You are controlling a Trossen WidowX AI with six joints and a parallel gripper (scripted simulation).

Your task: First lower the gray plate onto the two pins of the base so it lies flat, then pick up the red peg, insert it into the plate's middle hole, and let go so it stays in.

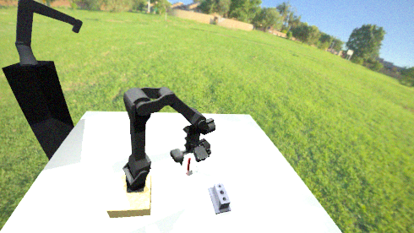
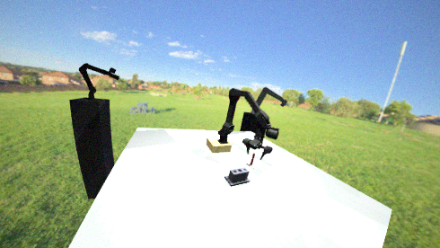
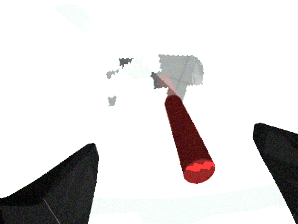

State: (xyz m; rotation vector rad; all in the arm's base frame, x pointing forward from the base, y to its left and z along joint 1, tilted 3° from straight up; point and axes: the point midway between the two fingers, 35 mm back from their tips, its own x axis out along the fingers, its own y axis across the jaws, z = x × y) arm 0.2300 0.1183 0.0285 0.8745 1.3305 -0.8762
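Now: gripper tip 1 cm above the red peg. From my gripper tip the other things lie so: gray plate: 11 cm ahead, 18 cm to the right, 1 cm below; gray base: 11 cm ahead, 18 cm to the right, 4 cm below.
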